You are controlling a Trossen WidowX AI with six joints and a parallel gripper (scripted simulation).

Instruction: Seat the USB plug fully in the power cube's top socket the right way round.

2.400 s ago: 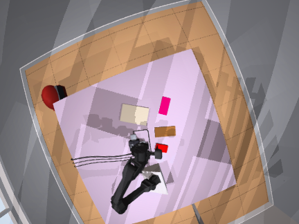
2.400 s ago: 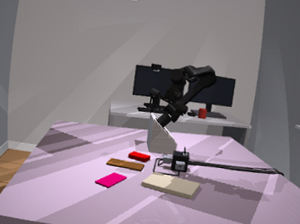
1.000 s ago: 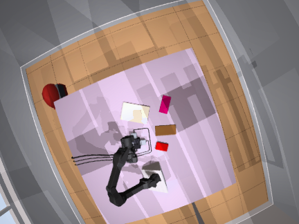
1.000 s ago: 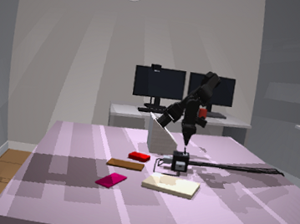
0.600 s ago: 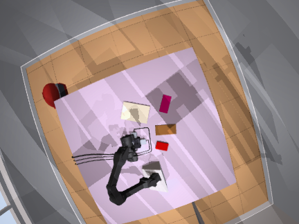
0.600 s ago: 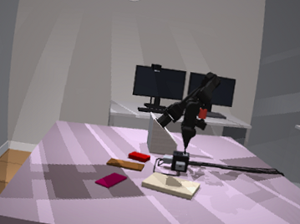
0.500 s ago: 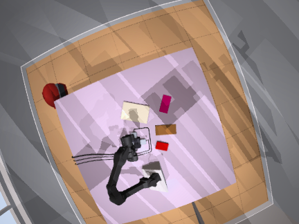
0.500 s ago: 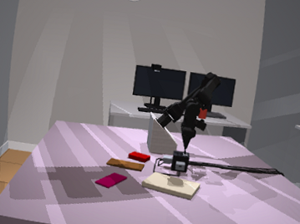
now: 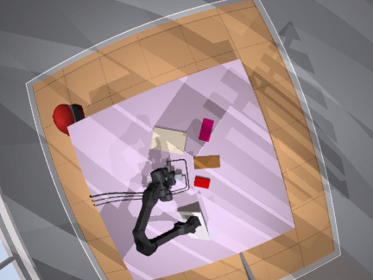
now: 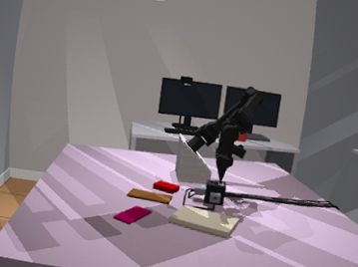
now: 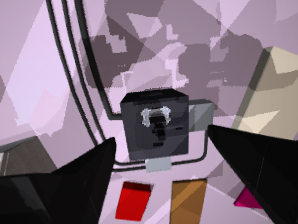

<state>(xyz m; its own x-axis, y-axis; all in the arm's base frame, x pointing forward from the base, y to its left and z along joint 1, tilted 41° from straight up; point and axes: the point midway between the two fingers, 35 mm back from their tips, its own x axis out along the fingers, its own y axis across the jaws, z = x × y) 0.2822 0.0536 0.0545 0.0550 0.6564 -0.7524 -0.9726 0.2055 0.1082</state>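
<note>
Now: gripper tip 20 mm above the metal USB plug. Round my gripper tip: USB socket (10 mm to the left, 40 mm below); beige board (210 mm ahead, 90 mm to the right, 100 mm below); red block (110 mm behind, 190 mm to the right, 100 mm below).
</note>
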